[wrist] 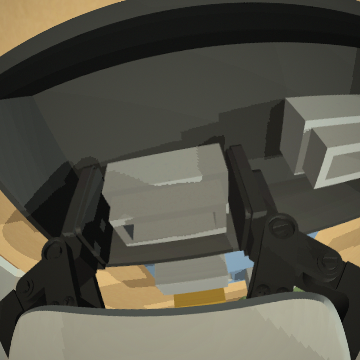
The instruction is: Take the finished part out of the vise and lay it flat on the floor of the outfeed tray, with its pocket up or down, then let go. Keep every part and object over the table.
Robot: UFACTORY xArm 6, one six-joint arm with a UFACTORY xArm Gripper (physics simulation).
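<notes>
There is a yellow block [216, 295] that I can see, and together with it I see my own gripper [164, 176].
</notes>
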